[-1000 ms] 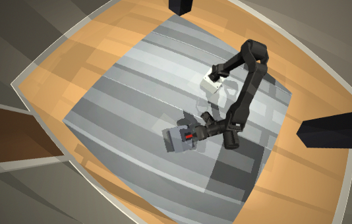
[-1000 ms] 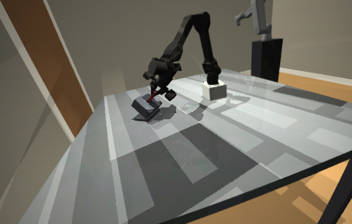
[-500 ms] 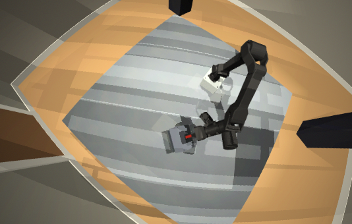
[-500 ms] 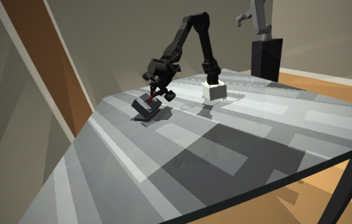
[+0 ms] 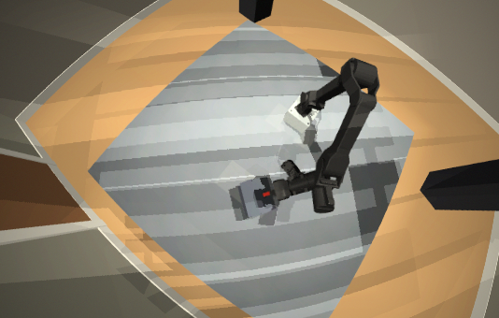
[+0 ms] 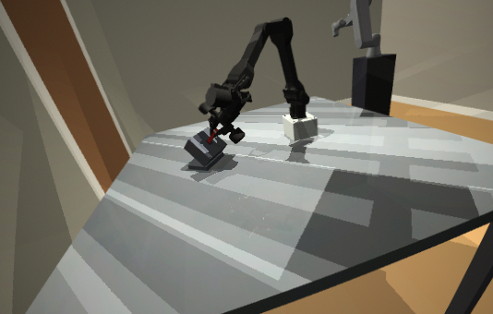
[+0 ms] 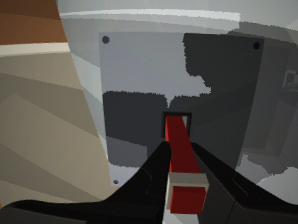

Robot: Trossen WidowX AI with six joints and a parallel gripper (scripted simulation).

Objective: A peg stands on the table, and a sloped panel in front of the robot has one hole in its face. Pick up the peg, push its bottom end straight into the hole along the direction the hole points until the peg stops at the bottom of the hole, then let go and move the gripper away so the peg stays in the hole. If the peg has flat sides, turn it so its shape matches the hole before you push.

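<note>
Right now the sloped grey panel is 40 mm ahead of my gripper tip, 20 mm to the right of it and 40 mm below it. Round my gripper tip: red square peg 10 mm behind, 10 mm above.
</note>
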